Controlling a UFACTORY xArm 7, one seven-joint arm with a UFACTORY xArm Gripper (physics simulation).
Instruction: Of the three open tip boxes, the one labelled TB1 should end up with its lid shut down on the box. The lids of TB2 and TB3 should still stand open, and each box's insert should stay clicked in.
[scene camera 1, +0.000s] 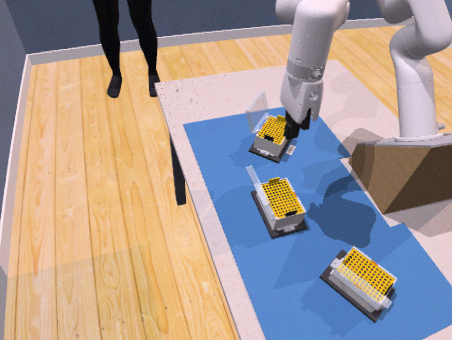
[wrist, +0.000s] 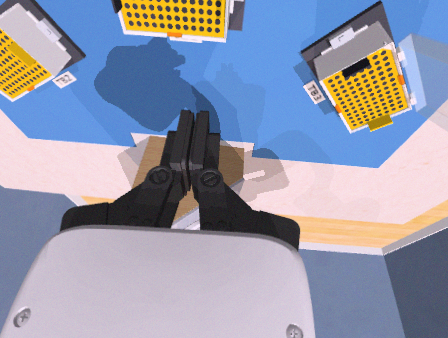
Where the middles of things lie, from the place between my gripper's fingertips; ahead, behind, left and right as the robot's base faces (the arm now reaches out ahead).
Scene:
Now: the insert (wrist: 368, 91) 9 cm behind my hand, 20 cm to the right of it and 16 cm below it.

